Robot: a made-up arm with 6 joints. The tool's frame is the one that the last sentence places. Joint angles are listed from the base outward.
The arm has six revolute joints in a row. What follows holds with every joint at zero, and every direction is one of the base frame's.
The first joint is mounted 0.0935 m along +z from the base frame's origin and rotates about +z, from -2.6 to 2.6 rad.
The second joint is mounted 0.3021 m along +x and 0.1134 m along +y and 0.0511 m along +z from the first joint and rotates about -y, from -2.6 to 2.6 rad.
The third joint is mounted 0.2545 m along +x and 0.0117 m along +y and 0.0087 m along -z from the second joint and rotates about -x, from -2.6 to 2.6 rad.
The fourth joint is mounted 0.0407 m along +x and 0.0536 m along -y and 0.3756 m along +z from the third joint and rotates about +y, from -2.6 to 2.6 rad.
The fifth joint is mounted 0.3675 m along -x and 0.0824 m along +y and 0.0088 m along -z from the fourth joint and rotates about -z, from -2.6 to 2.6 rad.
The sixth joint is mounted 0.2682 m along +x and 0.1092 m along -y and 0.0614 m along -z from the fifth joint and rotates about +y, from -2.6 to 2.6 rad.
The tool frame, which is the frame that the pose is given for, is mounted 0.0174 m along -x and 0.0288 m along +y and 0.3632 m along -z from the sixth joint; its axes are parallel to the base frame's.
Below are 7 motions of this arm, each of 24 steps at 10 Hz.
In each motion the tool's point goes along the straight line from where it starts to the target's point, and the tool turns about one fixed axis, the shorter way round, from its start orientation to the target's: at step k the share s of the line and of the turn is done. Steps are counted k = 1, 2, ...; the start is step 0. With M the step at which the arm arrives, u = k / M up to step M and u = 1 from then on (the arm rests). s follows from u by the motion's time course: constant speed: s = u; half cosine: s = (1 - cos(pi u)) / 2; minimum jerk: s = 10 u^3 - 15 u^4 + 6 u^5.
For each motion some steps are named. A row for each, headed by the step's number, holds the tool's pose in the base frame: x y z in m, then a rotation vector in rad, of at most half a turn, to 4 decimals.
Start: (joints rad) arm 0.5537 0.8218 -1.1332 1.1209 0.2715 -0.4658
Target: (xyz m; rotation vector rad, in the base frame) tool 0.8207 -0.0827 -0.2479 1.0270 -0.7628 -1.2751
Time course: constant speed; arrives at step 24
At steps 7, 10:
7: 0.4710 0.0232 -0.0375 0.9323 -0.1643 0.3972
10: 0.5327 0.0045 -0.0746 0.9856 -0.2789 0.1101

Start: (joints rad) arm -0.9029 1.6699 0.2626 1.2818 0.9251 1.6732
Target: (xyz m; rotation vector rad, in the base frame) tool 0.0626 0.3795 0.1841 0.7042 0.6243 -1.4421
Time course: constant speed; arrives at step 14
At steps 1, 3, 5, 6, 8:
1: 0.0075 0.6141 0.2058 1.4697 0.5841 -1.4210
3: 0.0159 0.5780 0.2025 1.3514 0.5943 -1.4329
5: 0.0244 0.5419 0.1991 1.2332 0.6029 -1.4416
6: 0.0287 0.5239 0.1975 1.1741 0.6067 -1.4447
8: 0.0371 0.4878 0.1941 1.0562 0.6131 -1.4486

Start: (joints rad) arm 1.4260 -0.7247 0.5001 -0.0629 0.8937 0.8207
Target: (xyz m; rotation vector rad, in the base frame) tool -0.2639 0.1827 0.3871 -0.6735 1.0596 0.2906
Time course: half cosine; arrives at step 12
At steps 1, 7, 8, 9, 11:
1: -0.1010 0.2515 0.2543 -1.0183 0.5748 0.3262
7: -0.2025 0.2086 0.3370 -0.8097 0.8812 0.3061
8: -0.2225 0.2002 0.3533 -0.7662 0.9399 0.3013
9: -0.2396 0.1929 0.3673 -0.7282 0.9898 0.2970
11: -0.2611 0.1839 0.3848 -0.6799 1.0515 0.2914

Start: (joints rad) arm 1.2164 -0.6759 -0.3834 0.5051 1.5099 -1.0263
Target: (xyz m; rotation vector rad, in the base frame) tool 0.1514 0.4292 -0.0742 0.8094 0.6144 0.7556
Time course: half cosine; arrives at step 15
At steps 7, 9, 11, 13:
7: 0.3700 0.2037 0.1581 -0.2379 0.1313 0.5348
9: 0.2882 0.2881 0.0711 0.1488 0.3163 0.6323
11: 0.2169 0.3616 -0.0046 0.4908 0.4734 0.7030
13: 0.1685 0.4115 -0.0560 0.7258 0.5779 0.7430

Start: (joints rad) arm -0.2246 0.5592 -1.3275 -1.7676 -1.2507 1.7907
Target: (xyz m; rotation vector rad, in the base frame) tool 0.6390 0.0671 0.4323 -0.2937 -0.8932 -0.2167
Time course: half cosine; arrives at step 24
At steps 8, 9, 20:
8: 0.6204 -0.0505 0.3060 0.0022 -0.5314 -0.3329
9: 0.6219 -0.0413 0.3158 -0.0207 -0.5601 -0.3243
20: 0.6373 0.0566 0.4210 -0.2670 -0.8613 -0.2277

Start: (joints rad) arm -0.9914 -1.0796 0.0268 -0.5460 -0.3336 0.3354
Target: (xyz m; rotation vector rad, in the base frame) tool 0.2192 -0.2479 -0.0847 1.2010 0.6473 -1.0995
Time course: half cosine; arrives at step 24
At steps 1, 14, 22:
1: 0.3026 -0.2458 -0.1830 0.4286 0.7605 -0.5722
14: 0.2502 -0.2471 -0.1213 0.9120 0.7041 -0.9071
22: 0.2206 -0.2479 -0.0864 1.1877 0.6503 -1.0908

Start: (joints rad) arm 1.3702 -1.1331 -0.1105 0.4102 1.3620 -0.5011
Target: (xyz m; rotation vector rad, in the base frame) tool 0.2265 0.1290 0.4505 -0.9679 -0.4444 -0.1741
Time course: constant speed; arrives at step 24
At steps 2, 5, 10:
2: 0.3411 0.2365 0.3674 -1.3996 -0.0221 0.2864
5: 0.3255 0.2218 0.3788 -1.3453 -0.0829 0.2218
10: 0.2994 0.1974 0.3976 -1.2516 -0.1819 0.1155

